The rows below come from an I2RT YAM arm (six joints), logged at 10 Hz.
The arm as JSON. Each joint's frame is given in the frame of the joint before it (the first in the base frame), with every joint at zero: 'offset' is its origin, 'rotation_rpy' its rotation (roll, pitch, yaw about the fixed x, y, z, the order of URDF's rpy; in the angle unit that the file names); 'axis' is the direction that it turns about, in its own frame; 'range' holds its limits. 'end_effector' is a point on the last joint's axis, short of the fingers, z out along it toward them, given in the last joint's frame.
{
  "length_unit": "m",
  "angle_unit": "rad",
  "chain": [
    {
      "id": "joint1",
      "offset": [
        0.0,
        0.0,
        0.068
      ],
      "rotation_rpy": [
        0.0,
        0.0,
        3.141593
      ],
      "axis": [
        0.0,
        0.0,
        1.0
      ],
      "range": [
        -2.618,
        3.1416
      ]
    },
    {
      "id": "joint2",
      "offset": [
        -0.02,
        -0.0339,
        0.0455
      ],
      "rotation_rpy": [
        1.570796,
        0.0,
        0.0
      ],
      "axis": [
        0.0,
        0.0,
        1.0
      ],
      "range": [
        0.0,
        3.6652
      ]
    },
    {
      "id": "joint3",
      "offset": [
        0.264,
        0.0,
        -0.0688
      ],
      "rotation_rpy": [
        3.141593,
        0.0,
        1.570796
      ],
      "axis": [
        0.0,
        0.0,
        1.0
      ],
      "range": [
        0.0,
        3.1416
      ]
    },
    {
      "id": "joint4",
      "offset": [
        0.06,
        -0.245,
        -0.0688
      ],
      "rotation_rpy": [
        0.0,
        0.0,
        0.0
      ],
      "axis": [
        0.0,
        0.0,
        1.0
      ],
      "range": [
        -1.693,
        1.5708
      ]
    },
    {
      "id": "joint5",
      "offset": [
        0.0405,
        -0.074,
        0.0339
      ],
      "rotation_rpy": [
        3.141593,
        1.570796,
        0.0
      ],
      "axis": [
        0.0,
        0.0,
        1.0
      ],
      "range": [
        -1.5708,
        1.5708
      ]
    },
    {
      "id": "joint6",
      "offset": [
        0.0,
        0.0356,
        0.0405
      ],
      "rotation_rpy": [
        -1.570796,
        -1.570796,
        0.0
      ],
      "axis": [
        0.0,
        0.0,
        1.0
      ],
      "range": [
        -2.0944,
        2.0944
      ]
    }
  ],
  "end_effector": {
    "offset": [
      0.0,
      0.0,
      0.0
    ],
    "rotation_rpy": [
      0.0,
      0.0,
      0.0
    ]
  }
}
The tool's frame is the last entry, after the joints.
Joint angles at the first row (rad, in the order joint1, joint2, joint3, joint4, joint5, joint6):
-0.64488, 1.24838, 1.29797, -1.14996, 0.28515, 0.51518
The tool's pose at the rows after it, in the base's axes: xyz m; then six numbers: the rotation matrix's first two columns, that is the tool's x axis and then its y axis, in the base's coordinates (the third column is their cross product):
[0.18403, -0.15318, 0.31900, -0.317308, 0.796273, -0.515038, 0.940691, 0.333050, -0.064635]
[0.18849, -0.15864, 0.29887, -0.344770, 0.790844, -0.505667, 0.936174, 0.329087, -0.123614]
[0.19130, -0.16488, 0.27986, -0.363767, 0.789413, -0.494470, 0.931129, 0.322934, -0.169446]
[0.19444, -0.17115, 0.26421, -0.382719, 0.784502, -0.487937, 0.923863, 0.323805, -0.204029]
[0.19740, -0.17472, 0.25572, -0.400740, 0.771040, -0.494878, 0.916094, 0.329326, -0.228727]
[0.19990, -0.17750, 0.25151, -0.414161, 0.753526, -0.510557, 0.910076, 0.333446, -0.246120]
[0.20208, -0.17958, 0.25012, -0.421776, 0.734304, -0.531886, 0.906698, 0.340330, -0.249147]
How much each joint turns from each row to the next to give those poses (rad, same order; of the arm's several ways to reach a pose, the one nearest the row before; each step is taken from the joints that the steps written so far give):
0.00001, 0.03930, -0.05303, 0.05914, 0.05265, -0.02326
-0.00116, 0.02747, -0.05723, 0.05189, 0.04196, -0.01793
-0.00917, 0.02898, -0.05110, 0.05377, 0.02975, -0.01757
-0.00915, 0.03053, -0.03739, 0.05494, 0.02136, -0.02288
-0.00113, 0.01790, -0.02137, 0.04500, 0.02137, -0.02288
0.00000, 0.00957, -0.01297, 0.04084, 0.02022, -0.02250
0.00000, 0.00150, -0.00990, 0.04193, 0.00916, -0.02213

